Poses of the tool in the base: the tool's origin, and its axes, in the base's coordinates. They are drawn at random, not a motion.
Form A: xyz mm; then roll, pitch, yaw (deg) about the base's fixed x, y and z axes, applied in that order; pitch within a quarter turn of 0, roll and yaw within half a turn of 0.
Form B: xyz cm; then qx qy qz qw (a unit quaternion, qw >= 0). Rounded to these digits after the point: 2 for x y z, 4 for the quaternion.
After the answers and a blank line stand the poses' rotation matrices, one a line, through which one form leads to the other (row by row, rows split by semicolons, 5 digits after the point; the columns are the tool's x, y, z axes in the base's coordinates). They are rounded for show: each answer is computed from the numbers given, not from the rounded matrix.
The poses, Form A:
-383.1 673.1 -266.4 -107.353 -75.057 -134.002
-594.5 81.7 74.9 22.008 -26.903 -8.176
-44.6 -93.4 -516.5 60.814 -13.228 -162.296
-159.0 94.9 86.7 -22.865 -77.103 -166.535
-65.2 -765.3 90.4 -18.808 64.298 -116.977
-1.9 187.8 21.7 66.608 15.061 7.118
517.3 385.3 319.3 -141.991 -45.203 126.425
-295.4 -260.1 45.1 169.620 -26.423 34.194
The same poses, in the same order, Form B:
-38.31 67.31 -26.64 0.5818 -0.4472 0.6242 0.2682
-59.45 8.17 7.49 0.1689 -0.2410 -0.0238 0.9554
-4.46 -9.34 -51.65 -0.0208 -0.5121 -0.8375 0.1894
-15.90 9.49 8.67 0.6248 -0.0823 0.7757 0.0328
-6.52 -76.53 9.04 0.3753 0.3923 -0.6667 0.5107
-0.19 18.78 2.17 0.5365 0.1431 -0.0204 0.8314
51.73 38.53 31.93 -0.2817 -0.8356 0.1046 0.4599
-29.54 -26.01 4.51 0.9328 0.2653 0.2434 0.0173

-0.17913 -0.85518 0.48639; -0.18548 -0.45616 -0.87035; 0.96618 -0.24612 -0.07691
0.88271 -0.03599 -0.46854; -0.12682 0.94182 -0.31127; 0.45248 0.33418 0.82679
-0.92736 0.33861 -0.15919; -0.29603 -0.40380 0.86563; 0.22883 0.84988 0.47471
-0.21706 -0.15379 0.96397; -0.05197 -0.98429 -0.16874; 0.97477 -0.08673 0.20566
-0.19674 0.97538 -0.09961; -0.38650 -0.17052 -0.90639; -0.90106 -0.13982 0.41053
0.95821 0.18746 0.21610; 0.11966 0.42351 -0.89795; -0.25985 0.88628 0.38338
-0.41837 0.37453 -0.82746; 0.56694 0.81944 0.08424; 0.70961 -0.43388 -0.55516
0.74073 0.48648 0.46331; 0.50329 -0.85866 0.09696; 0.44499 0.16135 -0.88088

